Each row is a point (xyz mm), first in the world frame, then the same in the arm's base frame.
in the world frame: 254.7 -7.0 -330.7
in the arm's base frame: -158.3 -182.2 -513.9
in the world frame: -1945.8 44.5 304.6
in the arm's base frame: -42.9 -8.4 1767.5
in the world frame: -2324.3 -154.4 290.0
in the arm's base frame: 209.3 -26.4 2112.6
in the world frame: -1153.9 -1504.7 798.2
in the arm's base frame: 1142.6 1094.7 962.1
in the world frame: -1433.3 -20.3 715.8
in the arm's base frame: -185.8 487.5 1355.7
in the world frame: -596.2 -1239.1 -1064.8
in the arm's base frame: 1355.6 -620.1 31.3
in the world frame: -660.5 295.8 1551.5
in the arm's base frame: -855.0 1301.7 822.0
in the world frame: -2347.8 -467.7 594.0
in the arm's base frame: 417.9 353.0 2173.4
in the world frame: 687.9 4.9 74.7
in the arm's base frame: -359.1 269.1 -842.8
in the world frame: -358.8 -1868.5 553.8
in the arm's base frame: 1430.3 1129.7 101.7
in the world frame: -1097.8 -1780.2 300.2
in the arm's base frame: 1540.6 731.5 770.7
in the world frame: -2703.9 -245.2 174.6
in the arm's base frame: 389.8 -173.1 2446.6
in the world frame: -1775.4 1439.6 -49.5
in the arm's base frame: -1278.7 -757.4 1655.6
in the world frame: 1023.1 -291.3 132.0
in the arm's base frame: -150.9 478.9 -1183.4
